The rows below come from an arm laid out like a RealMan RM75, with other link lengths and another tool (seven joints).
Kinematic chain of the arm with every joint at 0, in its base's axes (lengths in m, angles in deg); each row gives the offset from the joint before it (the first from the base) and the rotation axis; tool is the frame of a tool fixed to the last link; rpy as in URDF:
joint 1: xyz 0 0 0.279 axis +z
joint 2: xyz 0 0 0 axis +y
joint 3: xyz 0 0 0.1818 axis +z
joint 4: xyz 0 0 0 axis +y
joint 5: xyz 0 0 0.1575 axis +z
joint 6: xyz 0 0 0 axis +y
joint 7: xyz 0 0 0.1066 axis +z
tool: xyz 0.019 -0.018 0.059 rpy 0 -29.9 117.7
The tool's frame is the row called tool.
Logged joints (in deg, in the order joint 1, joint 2, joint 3, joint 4, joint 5, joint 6, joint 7), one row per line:
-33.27, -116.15, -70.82, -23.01, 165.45, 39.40, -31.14
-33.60, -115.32, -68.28, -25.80, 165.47, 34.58, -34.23
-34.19, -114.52, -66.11, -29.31, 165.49, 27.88, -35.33
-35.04, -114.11, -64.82, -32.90, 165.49, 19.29, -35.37
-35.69, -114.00, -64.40, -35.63, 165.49, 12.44, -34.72
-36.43, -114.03, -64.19, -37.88, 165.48, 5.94, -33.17
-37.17, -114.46, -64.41, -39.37, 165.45, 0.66, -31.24
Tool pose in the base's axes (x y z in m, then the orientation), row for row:
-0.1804, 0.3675, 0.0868, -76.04, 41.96, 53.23
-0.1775, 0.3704, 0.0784, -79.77, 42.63, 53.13
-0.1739, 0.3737, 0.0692, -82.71, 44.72, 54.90
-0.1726, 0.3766, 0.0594, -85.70, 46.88, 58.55
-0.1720, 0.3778, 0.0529, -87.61, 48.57, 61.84
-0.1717, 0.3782, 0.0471, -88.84, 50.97, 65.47
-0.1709, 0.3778, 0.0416, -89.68, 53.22, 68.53
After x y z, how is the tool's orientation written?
As a rotation vector, in degrees.
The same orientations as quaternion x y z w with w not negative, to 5 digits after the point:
-0.57957, 0.31982, 0.40572, 0.63025
-0.60290, 0.32220, 0.40155, 0.60947
-0.61798, 0.33413, 0.41019, 0.58156
-0.63069, 0.34501, 0.43089, 0.54546
-0.63698, 0.35313, 0.44962, 0.51711
-0.63784, 0.36594, 0.47005, 0.48817
-0.63685, 0.37793, 0.48666, 0.46341

